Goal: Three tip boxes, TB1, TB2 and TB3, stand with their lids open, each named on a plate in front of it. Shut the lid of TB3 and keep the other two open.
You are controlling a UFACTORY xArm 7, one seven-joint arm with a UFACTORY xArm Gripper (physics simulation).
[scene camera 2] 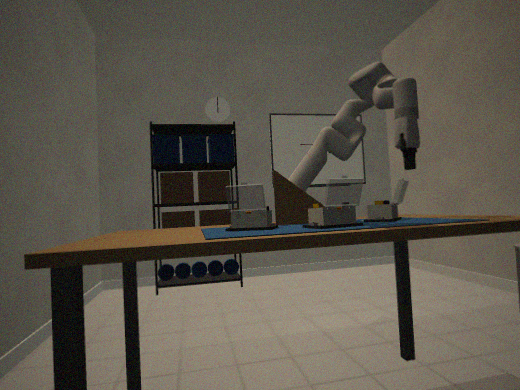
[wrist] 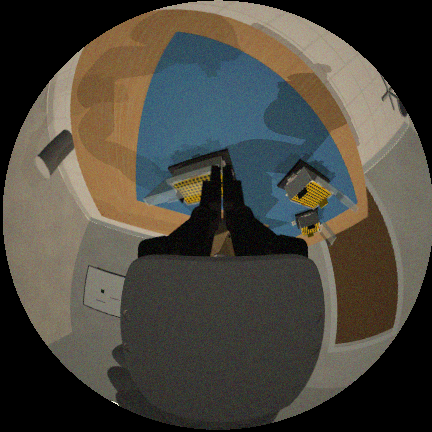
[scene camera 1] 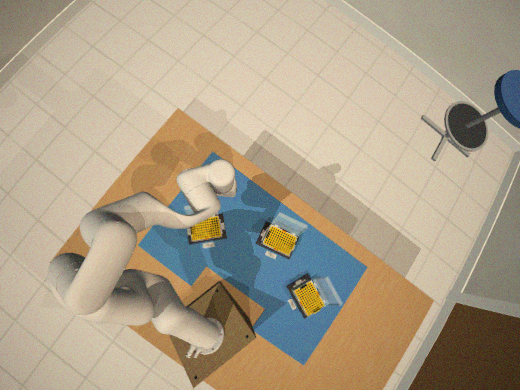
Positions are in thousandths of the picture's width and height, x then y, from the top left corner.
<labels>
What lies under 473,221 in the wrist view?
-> A blue mat.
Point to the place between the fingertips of my gripper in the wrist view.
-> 513,411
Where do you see a tip box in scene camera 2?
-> At 739,545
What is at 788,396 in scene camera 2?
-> My gripper.
</labels>
